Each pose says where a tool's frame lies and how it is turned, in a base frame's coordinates. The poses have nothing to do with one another.
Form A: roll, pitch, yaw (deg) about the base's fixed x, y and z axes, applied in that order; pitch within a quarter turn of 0, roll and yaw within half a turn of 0; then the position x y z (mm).
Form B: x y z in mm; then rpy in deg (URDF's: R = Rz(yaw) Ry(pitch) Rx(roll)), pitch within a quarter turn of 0, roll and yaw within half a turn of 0. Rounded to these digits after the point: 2 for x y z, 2 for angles.
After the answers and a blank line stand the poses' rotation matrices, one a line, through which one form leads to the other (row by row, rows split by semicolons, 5 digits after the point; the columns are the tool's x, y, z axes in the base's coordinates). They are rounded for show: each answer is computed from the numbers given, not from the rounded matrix.
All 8 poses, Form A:
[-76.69 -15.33 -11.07 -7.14 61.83 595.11]
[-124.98 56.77 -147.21 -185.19 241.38 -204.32]
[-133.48 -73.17 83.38 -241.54 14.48 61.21]
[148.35 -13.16 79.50 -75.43 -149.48 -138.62]
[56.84 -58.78 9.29 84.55 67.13 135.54]
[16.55 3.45 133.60 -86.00 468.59 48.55]
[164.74 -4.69 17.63 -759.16 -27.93 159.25]
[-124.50 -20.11 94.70 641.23 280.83 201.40]
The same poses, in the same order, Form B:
[-7.14 61.83 595.11 -76.69 -15.33 -11.07]
[-185.19 241.38 -204.32 -124.98 56.77 -147.21]
[-241.54 14.48 61.21 -133.48 -73.17 83.38]
[-75.43 -149.48 -138.62 148.35 -13.16 79.50]
[84.55 67.13 135.54 56.84 -58.78 9.29]
[-86.00 468.59 48.55 16.55 3.45 133.60]
[-759.16 -27.93 159.25 164.74 -4.69 17.63]
[641.23 280.83 201.40 -124.50 -20.11 94.70]

0.94647 0.29669 0.12712; -0.18518 0.17654 0.96672; 0.26438 -0.93851 0.22203
-0.46068 0.26569 0.84686; -0.29678 0.85311 -0.42909; -0.83648 -0.44901 -0.31416
0.03338 0.76358 -0.64485; 0.28760 0.61058 0.73789; 0.95717 -0.21009 -0.19923
0.17745 0.81524 0.55126; 0.95743 -0.27260 0.09494; 0.22767 0.51095 -0.82891
0.51153 -0.79482 -0.32649; 0.08367 0.42423 -0.90168; 0.85518 0.43391 0.28351
-0.68837 -0.70599 0.16650; 0.72286 -0.64864 0.23821; -0.06018 0.28434 0.95683
0.94984 0.27168 0.15489; 0.30185 -0.92595 -0.22695; 0.08176 0.26232 -0.96151
-0.07694 0.54128 -0.83731; 0.93588 0.32881 0.12656; 0.34382 -0.77388 -0.53187

